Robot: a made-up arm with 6 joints. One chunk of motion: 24 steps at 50 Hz.
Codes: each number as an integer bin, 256 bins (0 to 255) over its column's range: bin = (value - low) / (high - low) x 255, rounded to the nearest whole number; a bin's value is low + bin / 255 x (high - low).
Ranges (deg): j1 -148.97..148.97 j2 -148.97..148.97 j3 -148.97..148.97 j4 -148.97..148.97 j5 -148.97..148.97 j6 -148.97..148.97
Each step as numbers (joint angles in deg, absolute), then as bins.
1 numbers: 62.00 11.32 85.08 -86.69 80.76 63.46
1 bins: 181 137 200 53 197 182
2 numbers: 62.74 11.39 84.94 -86.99 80.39 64.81
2 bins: 181 137 200 53 196 183
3 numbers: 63.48 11.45 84.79 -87.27 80.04 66.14
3 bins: 182 137 200 53 196 184
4 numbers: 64.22 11.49 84.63 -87.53 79.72 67.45
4 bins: 182 137 200 53 196 185
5 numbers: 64.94 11.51 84.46 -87.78 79.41 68.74
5 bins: 183 137 200 52 195 186
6 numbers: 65.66 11.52 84.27 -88.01 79.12 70.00
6 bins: 184 137 200 52 195 187
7 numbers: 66.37 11.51 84.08 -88.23 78.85 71.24
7 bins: 184 137 199 52 195 188
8 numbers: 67.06 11.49 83.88 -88.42 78.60 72.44
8 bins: 185 137 199 52 195 189
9 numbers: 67.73 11.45 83.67 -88.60 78.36 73.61
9 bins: 185 137 199 52 195 191
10 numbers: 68.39 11.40 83.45 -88.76 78.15 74.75
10 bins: 186 137 199 52 194 191
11 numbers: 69.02 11.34 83.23 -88.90 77.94 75.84
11 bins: 187 137 199 51 194 192
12 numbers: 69.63 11.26 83.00 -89.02 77.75 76.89
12 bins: 187 137 199 51 194 193
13 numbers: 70.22 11.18 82.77 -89.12 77.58 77.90
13 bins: 188 137 198 51 194 194
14 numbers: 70.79 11.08 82.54 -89.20 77.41 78.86
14 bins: 188 137 198 51 194 195
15 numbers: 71.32 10.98 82.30 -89.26 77.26 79.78
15 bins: 189 137 198 51 194 196
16 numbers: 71.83 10.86 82.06 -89.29 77.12 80.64
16 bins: 189 137 198 51 194 197
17 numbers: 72.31 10.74 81.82 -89.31 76.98 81.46
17 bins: 189 137 198 51 193 197
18 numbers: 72.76 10.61 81.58 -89.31 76.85 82.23
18 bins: 190 137 197 51 193 198
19 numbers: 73.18 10.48 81.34 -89.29 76.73 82.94
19 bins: 190 136 197 51 193 198
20 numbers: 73.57 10.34 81.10 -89.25 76.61 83.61
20 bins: 190 136 197 51 193 199
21 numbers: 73.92 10.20 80.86 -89.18 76.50 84.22
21 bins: 191 136 197 51 193 200
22 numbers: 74.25 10.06 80.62 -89.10 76.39 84.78
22 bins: 191 136 197 51 193 200
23 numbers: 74.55 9.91 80.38 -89.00 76.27 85.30
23 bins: 191 136 196 51 193 201
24 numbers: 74.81 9.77 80.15 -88.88 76.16 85.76
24 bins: 192 136 196 51 193 201
